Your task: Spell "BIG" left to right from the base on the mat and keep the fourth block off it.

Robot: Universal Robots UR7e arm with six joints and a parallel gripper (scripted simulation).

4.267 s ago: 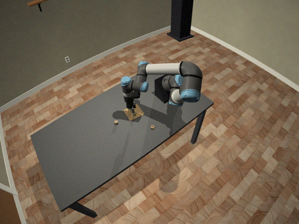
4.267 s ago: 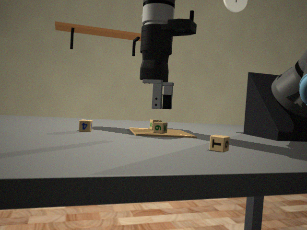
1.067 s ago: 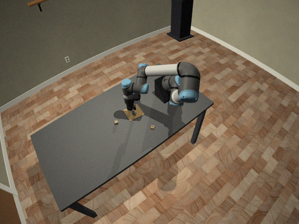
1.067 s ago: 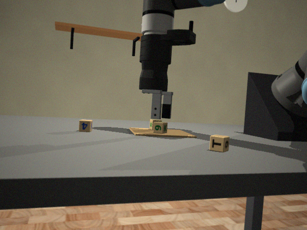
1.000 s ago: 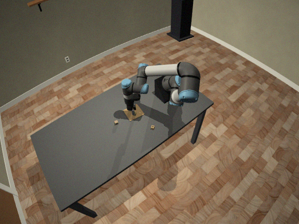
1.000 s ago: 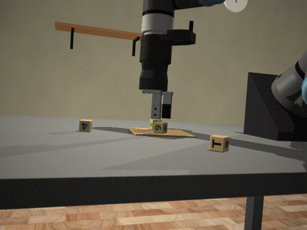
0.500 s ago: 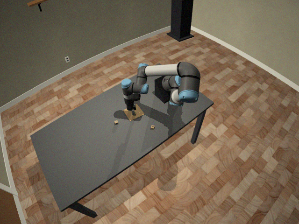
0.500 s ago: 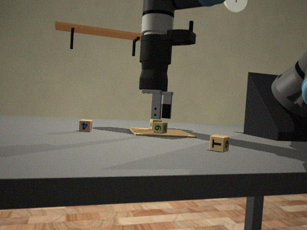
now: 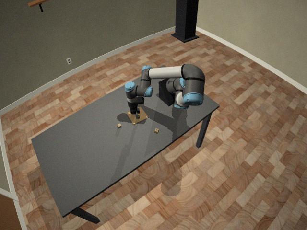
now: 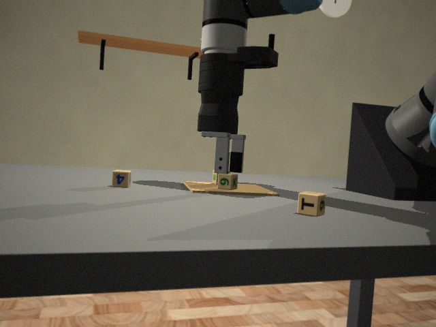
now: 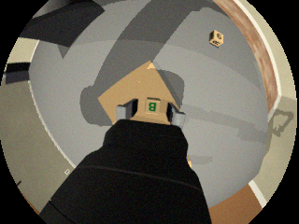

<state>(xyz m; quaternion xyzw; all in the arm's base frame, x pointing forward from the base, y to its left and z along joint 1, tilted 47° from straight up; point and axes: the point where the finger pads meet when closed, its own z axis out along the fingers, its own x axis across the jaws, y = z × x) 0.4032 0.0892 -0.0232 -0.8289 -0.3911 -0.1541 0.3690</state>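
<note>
The tan mat lies 50 mm below my hand, 30 mm to the right of it and 10 mm behind it. From my hand the other things lie so: T block 200 mm to the left, 50 mm behind, 40 mm below.
</note>
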